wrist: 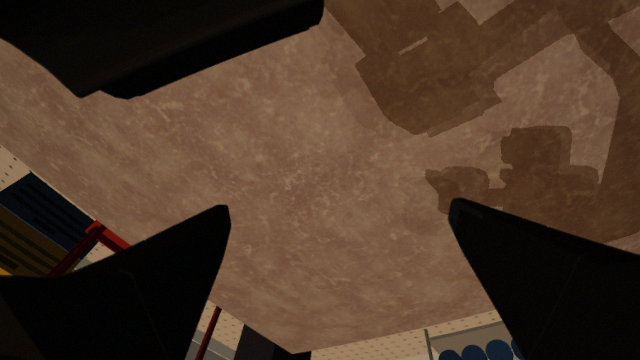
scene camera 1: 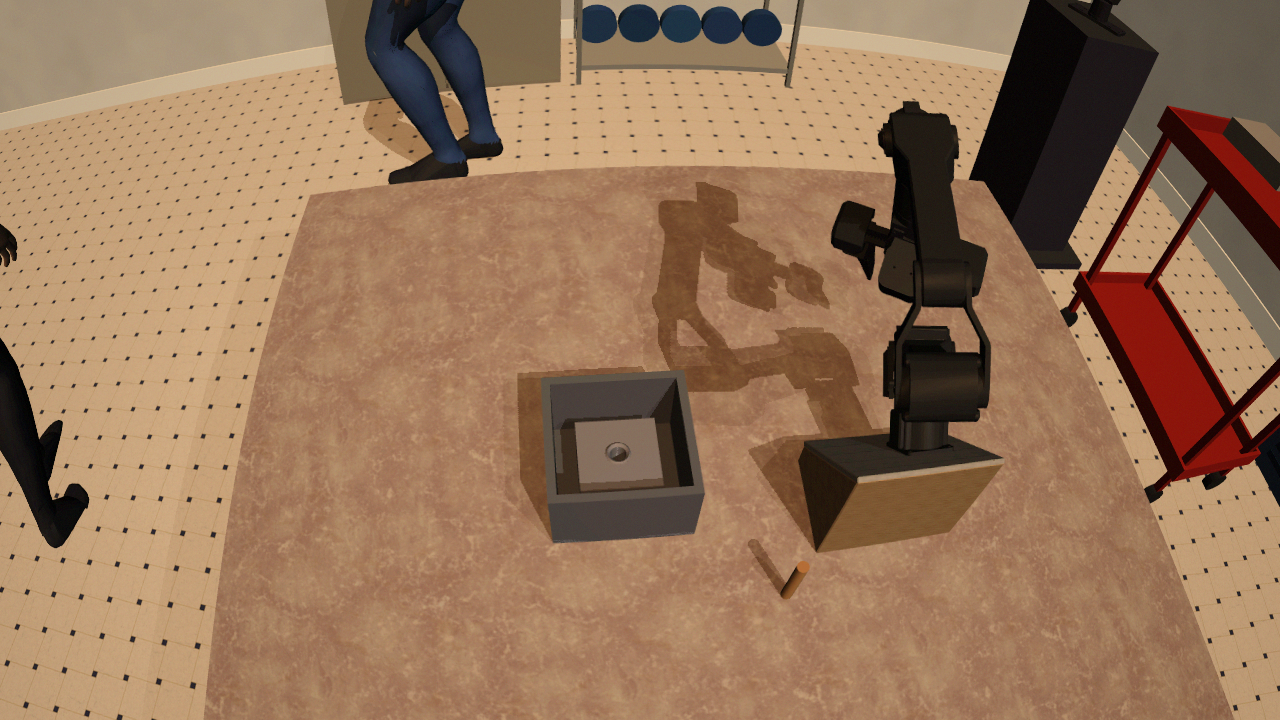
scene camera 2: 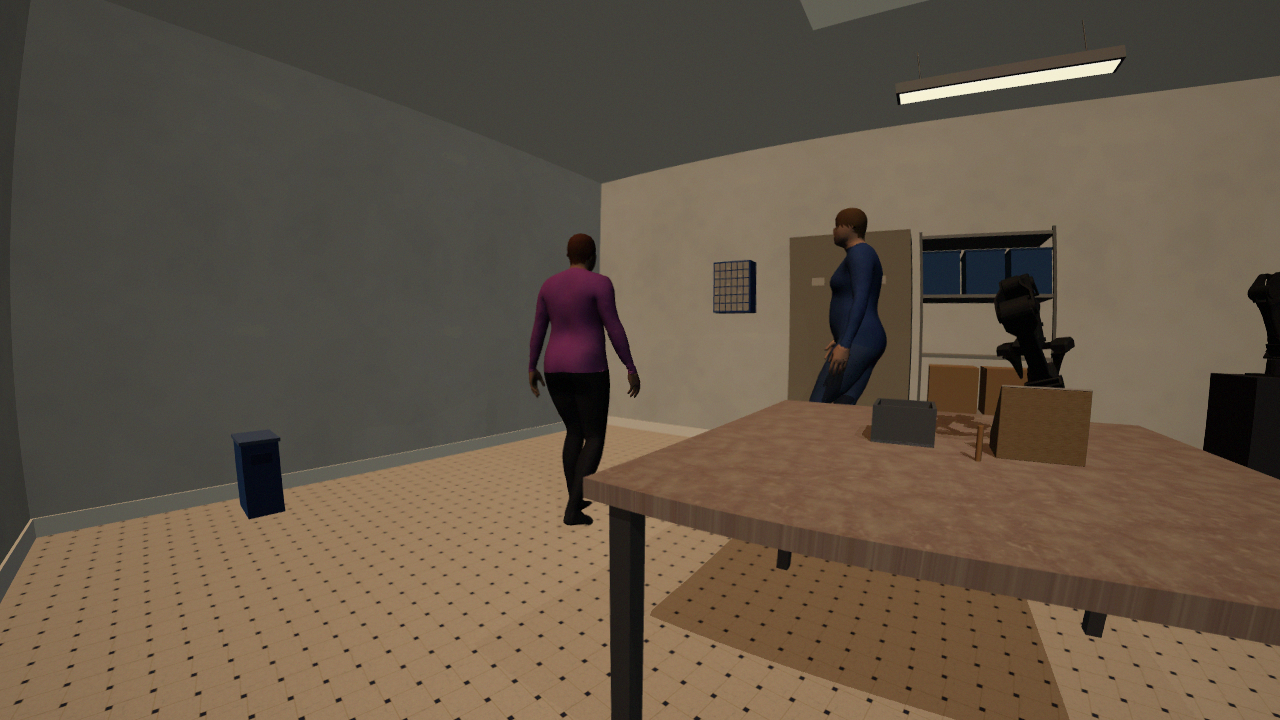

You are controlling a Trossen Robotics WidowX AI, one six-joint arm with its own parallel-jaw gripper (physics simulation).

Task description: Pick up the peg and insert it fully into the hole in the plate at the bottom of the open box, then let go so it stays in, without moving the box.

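Places are measured from the arm's base along level axes (x right, y ahead, z up), in metres.
Pixels of known places: gripper, fingertip midpoint: (wrist: 341,212); arm's base at its link origin: (scene camera 1: 919,447) (scene camera 2: 1048,413).
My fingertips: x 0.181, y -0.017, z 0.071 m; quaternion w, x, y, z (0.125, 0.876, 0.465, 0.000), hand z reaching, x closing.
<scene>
For each thing: its top centre in the pictures, then the offset to it from my fingertips. "*": a spot on its surface instead. Level surfaces: height alone.
- orange-brown peg at its top centre: (scene camera 1: 803,566) (scene camera 2: 981,425) dx -0.293, dy +0.182, dz -0.095 m
- table at its surface level: dz -0.175 m
- open grey box at its top centre: (scene camera 1: 619,433) (scene camera 2: 905,403) dx -0.120, dy +0.354, dz -0.078 m
- light plate at its top centre: (scene camera 1: 618,452) dx -0.120, dy +0.354, dz -0.115 m
- round hole at a spot on its surface: (scene camera 1: 617,452) * dx -0.111, dy +0.354, dz -0.129 m
An orange-brown peg (scene camera 1: 794,580) (scene camera 2: 979,443) stands upright on the table (scene camera 1: 402,582) (scene camera 2: 850,488), near the front left corner of the arm's pedestal in scene camera 1. The open grey box (scene camera 1: 626,517) (scene camera 2: 904,425) stands left of the pedestal. A light plate (scene camera 1: 592,470) lies on its bottom, with a round hole (scene camera 1: 617,452) near the plate's middle. My gripper (wrist: 341,212) is open and empty, raised above the back right part of the table, behind the pedestal and far from the peg. The peg and box do not show in the wrist view.
The arm rises from a wooden pedestal (scene camera 1: 921,505) (scene camera 2: 1042,428) right of the box. A red cart (scene camera 1: 1163,358) (wrist: 112,237) and a black cabinet (scene camera 1: 1056,134) stand beyond the table's right edge. People stand off the table, one in blue (scene camera 1: 420,85) (scene camera 2: 859,304) behind it.
</scene>
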